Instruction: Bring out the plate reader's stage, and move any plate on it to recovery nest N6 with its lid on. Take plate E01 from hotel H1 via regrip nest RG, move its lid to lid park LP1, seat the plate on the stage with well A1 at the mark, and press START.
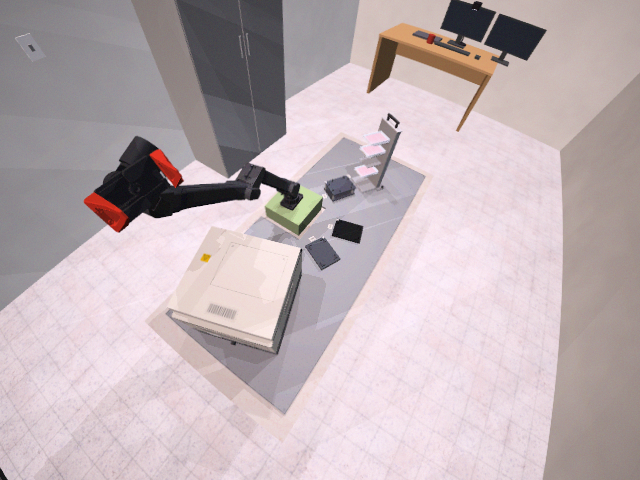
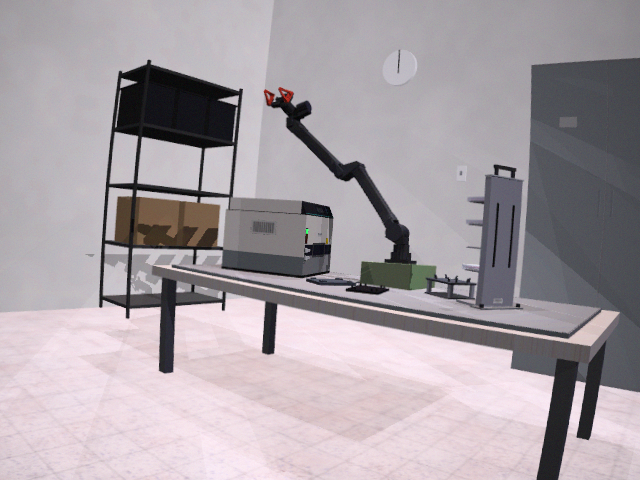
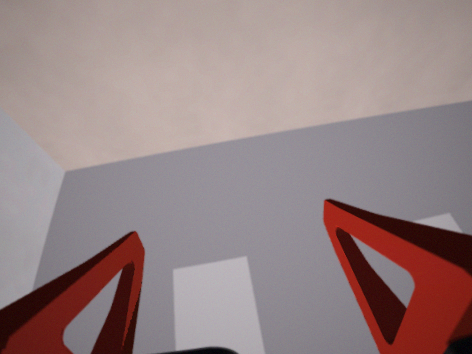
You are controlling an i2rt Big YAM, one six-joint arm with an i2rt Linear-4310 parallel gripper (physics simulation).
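Frame: origin at the arm's base, x ahead, y left, z up, level; metres.
Where they show: gripper, fingertip midpoint: [image 1: 152, 193] [image 2: 271, 89] [image 3: 231, 226]; arm's base, origin of the base link: [image 1: 292, 200] [image 2: 400, 263].
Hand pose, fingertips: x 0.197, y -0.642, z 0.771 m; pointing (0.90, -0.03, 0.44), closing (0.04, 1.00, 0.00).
Observation:
Things, the pixels of their centre, and the offset from my fingertips. "spot": a spot on its surface instead.
- plate reader, body centre: [image 1: 246, 289] [image 2: 280, 236] dx -0.058, dy +0.084, dz -0.700 m
- dark opening, surface spot: [image 2: 317, 250] spot: dx -0.098, dy +0.272, dz -0.748 m
- hotel, body centre: [image 2: 493, 236] [image 1: 376, 154] dx +0.091, dy +1.121, dz -0.629 m
- dark raised nest, body centre: [image 2: 450, 286] [image 1: 340, 187] dx -0.031, dy +0.939, dz -0.825 m
- grey flat holder, body centre: [image 2: 331, 281] [image 1: 322, 252] dx +0.097, dy +0.488, dz -0.853 m
My gripper [image 1: 136, 190] [image 2: 276, 96] [image 3: 231, 226] is open and empty, red fingers wide apart. It is raised high above and beyond the plate reader [image 1: 253, 268] [image 2: 266, 242], a pale box with a green light. A dark opening [image 2: 317, 250] shows on its front; the stage and START are too small to tell. The hotel [image 1: 389, 157] [image 2: 498, 237] stands upright at the table's other end, with pinkish plates [image 1: 372, 150] on its shelves. A dark raised nest [image 1: 339, 186] [image 2: 450, 286] is beside it. A grey flat holder [image 1: 322, 253] and a black one [image 1: 347, 230] lie nearby; labels are unreadable.
The arm stands on a green block [image 1: 294, 210] [image 2: 398, 274] between the reader and the hotel. A tall dark cabinet [image 1: 237, 77] [image 2: 584, 217] is behind. A black shelf rack [image 2: 138, 155] stands beyond the reader. A desk [image 1: 439, 50] with monitors is farther off.

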